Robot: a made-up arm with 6 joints. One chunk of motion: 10 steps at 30 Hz.
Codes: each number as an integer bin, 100 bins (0 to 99) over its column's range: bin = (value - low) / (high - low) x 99, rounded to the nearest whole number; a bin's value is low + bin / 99 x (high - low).
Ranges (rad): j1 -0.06..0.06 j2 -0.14..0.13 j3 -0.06..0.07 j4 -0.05..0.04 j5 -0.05..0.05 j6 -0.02..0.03
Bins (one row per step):
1: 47 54 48 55 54 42
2: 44 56 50 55 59 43
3: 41 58 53 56 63 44
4: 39 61 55 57 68 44
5: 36 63 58 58 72 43
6: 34 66 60 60 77 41
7: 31 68 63 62 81 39
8: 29 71 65 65 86 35
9: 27 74 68 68 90 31
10: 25 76 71 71 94 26
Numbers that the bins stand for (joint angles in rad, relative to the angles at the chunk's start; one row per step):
1: -0.0030 0.0073 0.0030 0.0000 0.0045 0.0012
2: -0.0067 0.0127 0.0057 0.0000 0.0096 0.0017
3: -0.0103 0.0182 0.0096 0.0009 0.0136 0.0022
4: -0.0127 0.0264 0.0122 0.0018 0.0187 0.0022
5: -0.0164 0.0318 0.0162 0.0027 0.0227 0.0017
6: -0.0188 0.0400 0.0188 0.0045 0.0278 0.0007
7: -0.0224 0.0455 0.0227 0.0064 0.0318 -0.0003
8: -0.0248 0.0536 0.0254 0.0091 0.0369 -0.0023
9: -0.0273 0.0618 0.0293 0.0118 0.0409 -0.0043
10: -0.0297 0.0673 0.0332 0.0145 0.0449 -0.0069

